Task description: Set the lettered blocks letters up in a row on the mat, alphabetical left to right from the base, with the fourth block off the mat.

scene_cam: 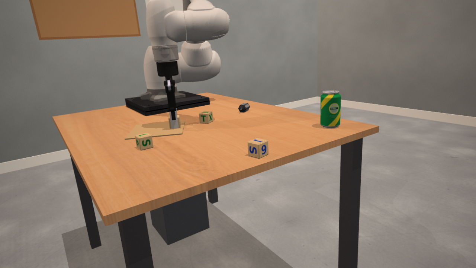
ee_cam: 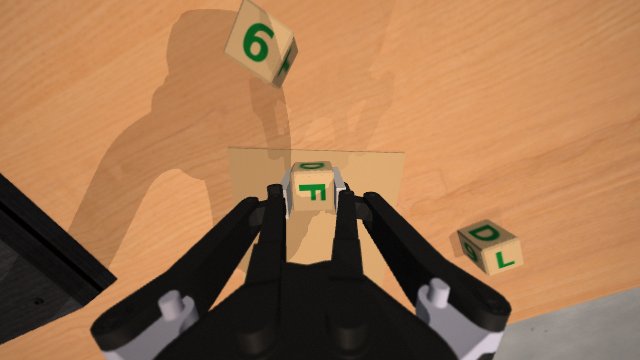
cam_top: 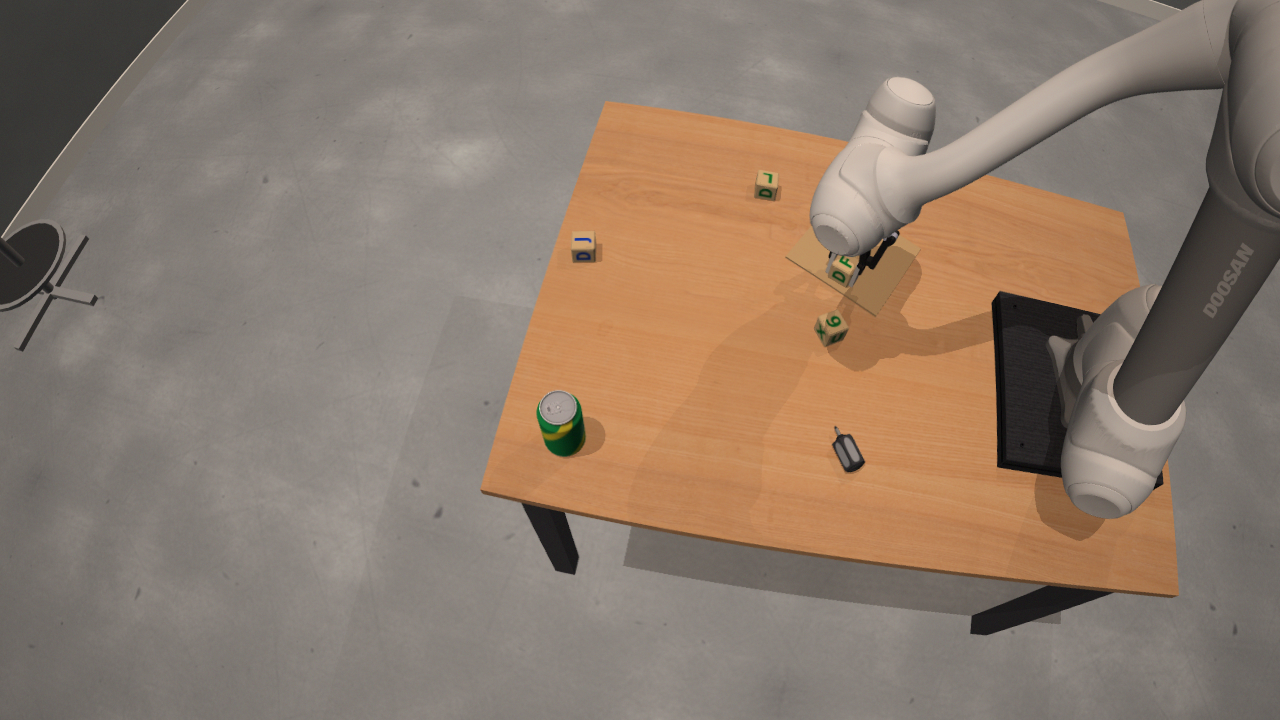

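The blue-lettered block is 470 mm ahead of my hand, 20 mm to the right of it and 20 mm below it. Also, from my hand: soda can 470 mm ahead, 340 mm to the left, 30 mm above; tan mat 60 mm to the right, 40 mm behind, 30 mm below; black tool 340 mm to the left, 20 mm below, 20 mm ahead.
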